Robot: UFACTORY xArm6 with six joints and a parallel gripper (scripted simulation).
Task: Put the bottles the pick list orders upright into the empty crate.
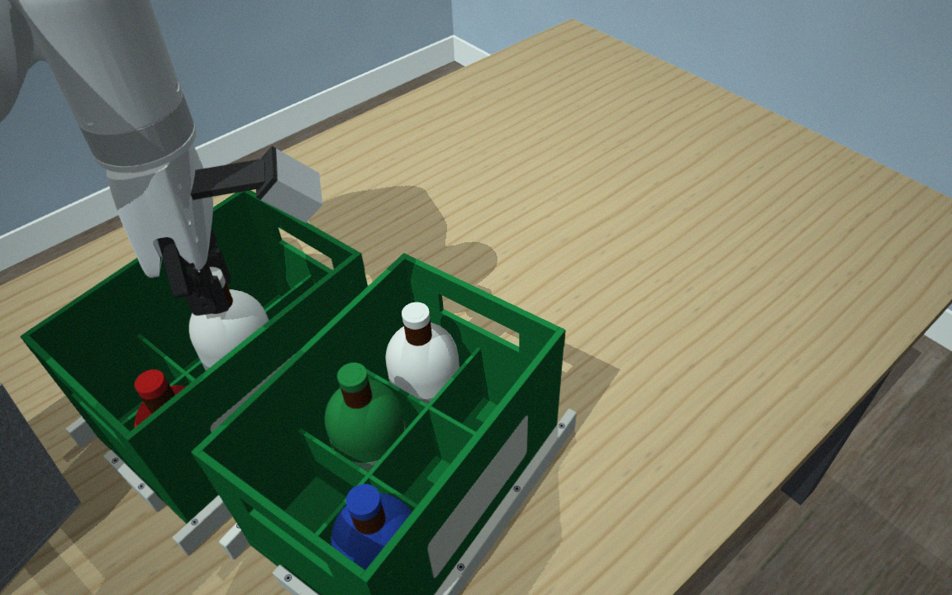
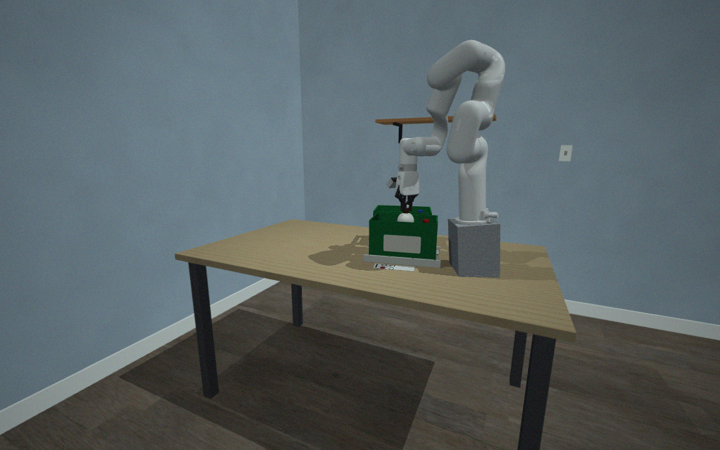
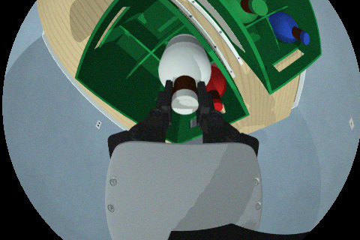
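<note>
Now: hand 8 cm past the red-label bottle, 3 cm to the left of it and 13 cm above it. From my hand the other things lie so: blue bottle (4 cm ahead, 23 cm to the right, 13 cm below); pick list (5 cm behind, 18 cm to the left, 22 cm below); green bottle (8 cm ahead, 12 cm to the right, 13 cm below).
</note>
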